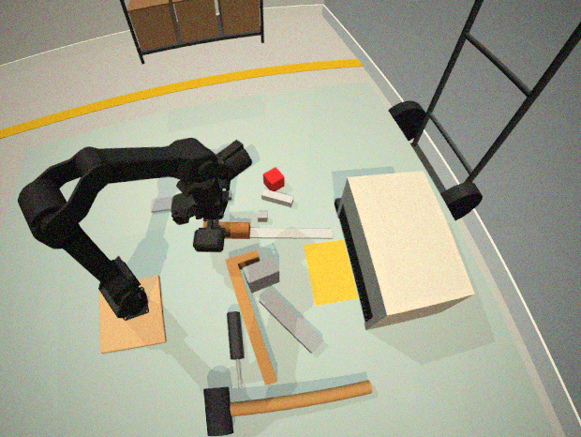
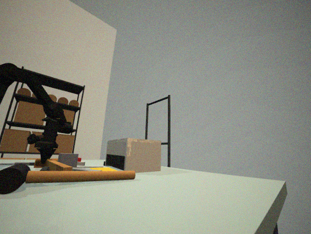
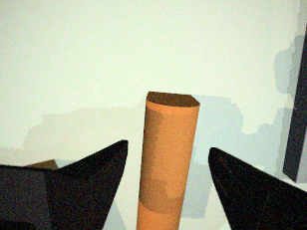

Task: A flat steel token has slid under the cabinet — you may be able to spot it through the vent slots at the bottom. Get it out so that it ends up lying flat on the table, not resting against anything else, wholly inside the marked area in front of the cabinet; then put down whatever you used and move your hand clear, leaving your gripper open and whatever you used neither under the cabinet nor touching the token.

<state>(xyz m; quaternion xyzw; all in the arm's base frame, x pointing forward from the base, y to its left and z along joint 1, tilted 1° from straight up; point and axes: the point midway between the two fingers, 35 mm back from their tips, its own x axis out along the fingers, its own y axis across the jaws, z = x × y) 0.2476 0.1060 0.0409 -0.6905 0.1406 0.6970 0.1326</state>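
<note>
The small grey block is 11 cm ahead of my gripper tip, 1 cm to the right of it and 1 cm below it. From my gripper tip the other things lie so: grey L-shaped strip: 12 cm to the left, 7 cm behind, 1 cm below; white bar: 17 cm ahead, 3 cm to the left, 1 cm below; red cube: 18 cm ahead, 8 cm to the left.
</note>
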